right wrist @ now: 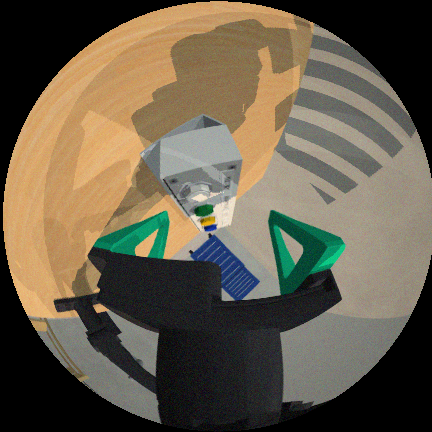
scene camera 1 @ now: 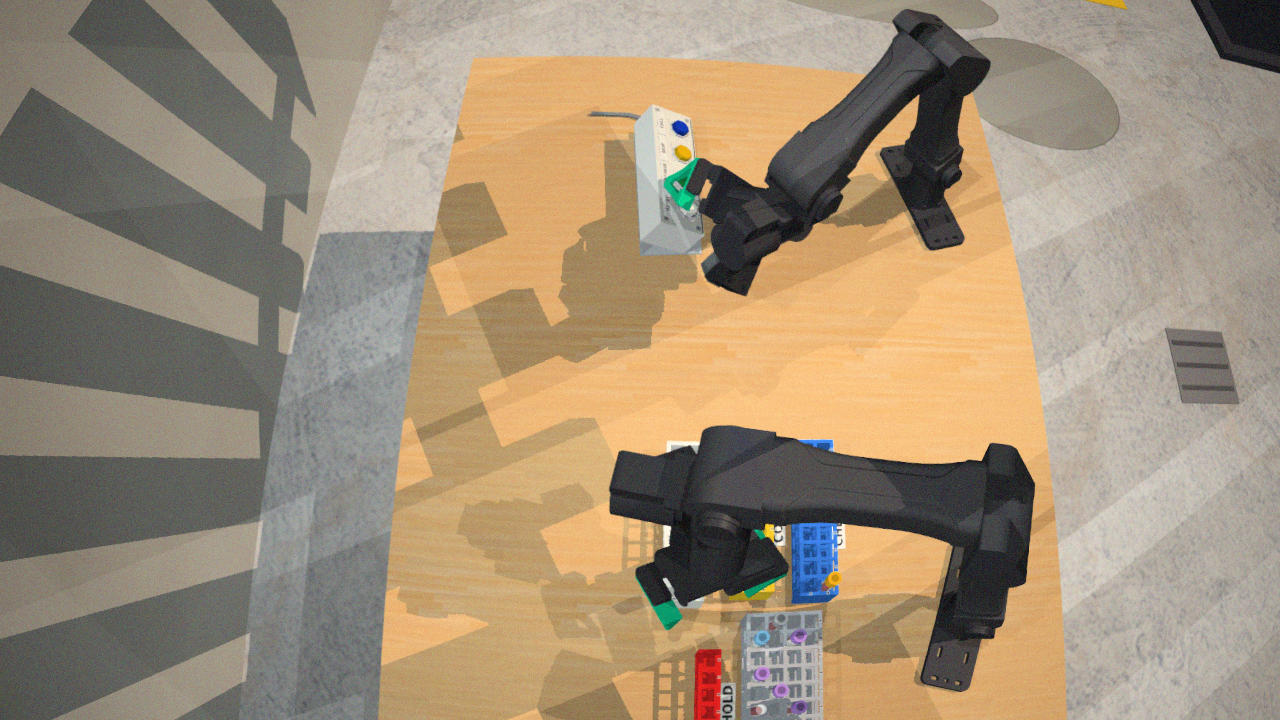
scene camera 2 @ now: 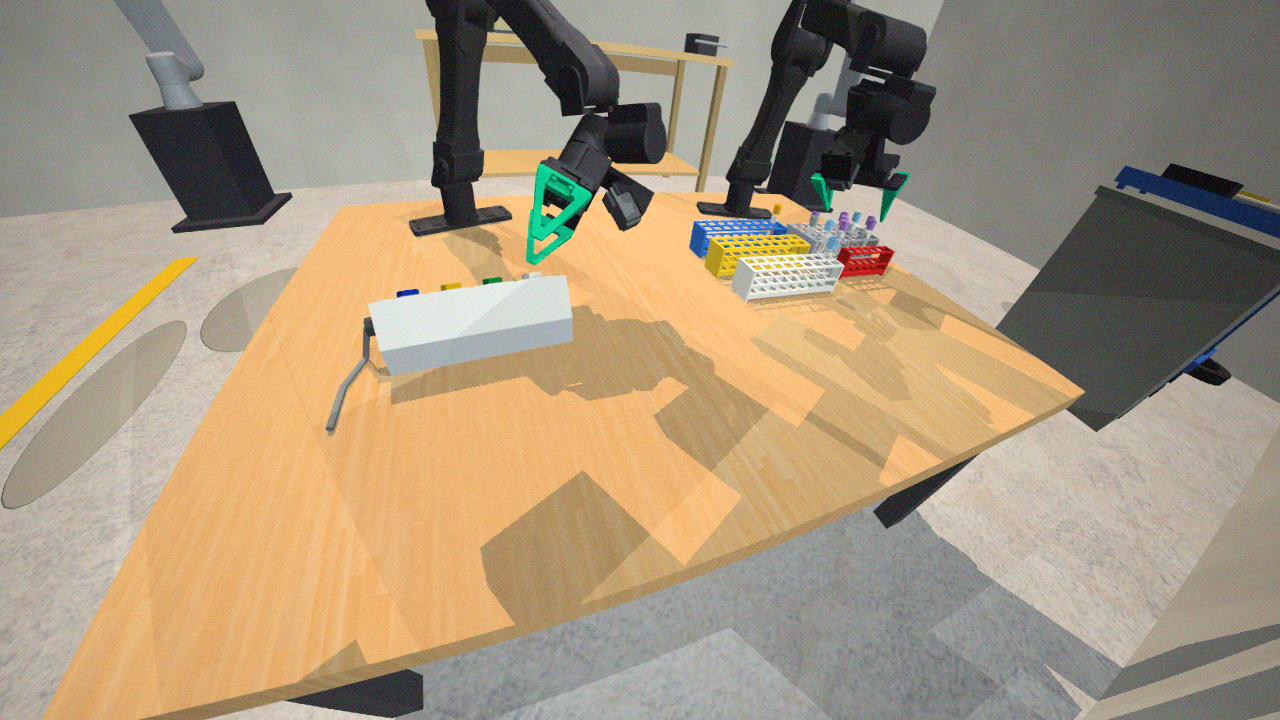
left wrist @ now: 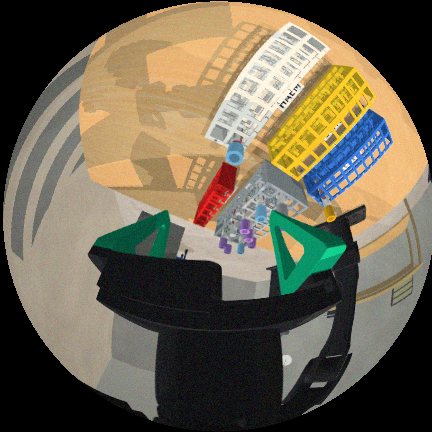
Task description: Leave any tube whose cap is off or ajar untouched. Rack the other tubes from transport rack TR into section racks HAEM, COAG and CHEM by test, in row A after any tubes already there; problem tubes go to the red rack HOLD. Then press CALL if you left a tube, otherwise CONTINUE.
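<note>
Grey transport rack TR holds purple-capped tubes and light-blue-capped ones. White HAEM has a light-blue-capped tube at its end near TR. Yellow COAG shows no tube. Blue CHEM has an orange-capped tube. Red HOLD looks empty. My left gripper is open and empty above the racks. My right gripper is open at the button box, partly hiding its buttons in scene camera 1.
The box carries blue, yellow, green and whitish buttons; their labels are unreadable. A cable leaves its end. The left arm hides parts of the section racks in scene camera 1.
</note>
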